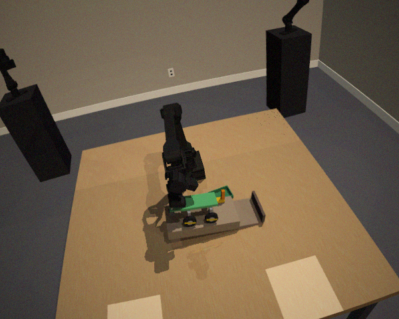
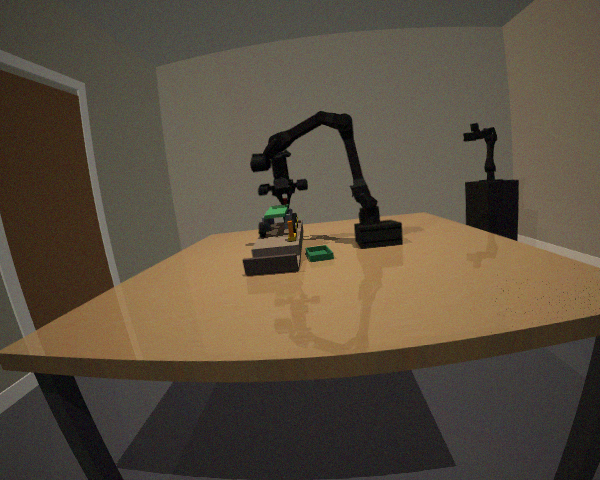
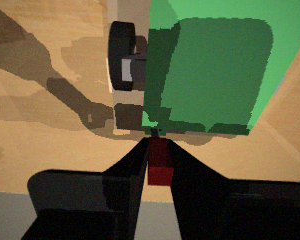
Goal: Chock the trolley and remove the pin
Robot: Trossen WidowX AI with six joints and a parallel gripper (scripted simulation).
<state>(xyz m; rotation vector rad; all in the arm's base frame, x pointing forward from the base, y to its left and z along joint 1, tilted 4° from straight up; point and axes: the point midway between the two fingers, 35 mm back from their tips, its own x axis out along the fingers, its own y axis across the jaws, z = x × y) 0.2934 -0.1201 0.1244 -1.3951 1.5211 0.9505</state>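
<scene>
Now: the green tray 22 cm to the left of my gripper tip, 16 cm below it and 9 cm behind it. Also, from my gripper tip: ramp 10 cm to the left, 10 cm below, 3 cm ahead; then trolley 10 cm to the left, 4 cm below, 3 cm ahead; then red-headed stop pin right at my gripper tip.
</scene>
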